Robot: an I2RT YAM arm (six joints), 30 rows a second.
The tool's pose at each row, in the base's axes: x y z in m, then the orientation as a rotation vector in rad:
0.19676 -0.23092 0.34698 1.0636 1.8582 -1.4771
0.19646 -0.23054 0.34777 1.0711 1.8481 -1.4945
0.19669 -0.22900 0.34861 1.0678 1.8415 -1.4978
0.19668 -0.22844 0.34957 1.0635 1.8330 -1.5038
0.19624 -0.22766 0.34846 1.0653 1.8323 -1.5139
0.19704 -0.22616 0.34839 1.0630 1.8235 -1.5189
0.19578 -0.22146 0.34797 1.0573 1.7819 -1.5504
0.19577 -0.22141 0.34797 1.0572 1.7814 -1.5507
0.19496 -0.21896 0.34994 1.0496 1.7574 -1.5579
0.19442 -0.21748 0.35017 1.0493 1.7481 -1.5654
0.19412 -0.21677 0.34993 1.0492 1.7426 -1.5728
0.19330 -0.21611 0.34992 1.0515 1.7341 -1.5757
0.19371 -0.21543 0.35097 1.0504 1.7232 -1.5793
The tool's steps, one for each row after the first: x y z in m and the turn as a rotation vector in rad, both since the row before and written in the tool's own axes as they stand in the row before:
-0.00037 -0.00065 -0.00055 0.0163 -0.0007 0.0007
-0.00041 -0.00015 -0.00171 0.0024 -0.0060 0.0015
-0.00063 -0.00049 -0.00077 0.0043 -0.0076 0.0011
0.00132 0.00029 -0.00046 0.0077 0.0011 -0.0037
-0.00003 0.00080 -0.00150 0.0043 -0.0065 0.0024
0.00211 -0.00056 -0.00437 0.0280 -0.0270 0.0090
0.00002 -0.00001 -0.00005 0.0003 -0.0003 0.0001
-0.00066 -0.00169 -0.00269 0.0074 -0.0186 0.0091
0.00038 -0.00055 -0.00144 0.0070 -0.0053 0.0019
0.00049 -0.00011 -0.00063 0.0062 -0.0030 -0.0004
0.00057 -0.00068 -0.00057 0.0046 -0.0032 0.0045
-0.00097 -0.00022 -0.00086 0.0045 -0.0068 0.0046

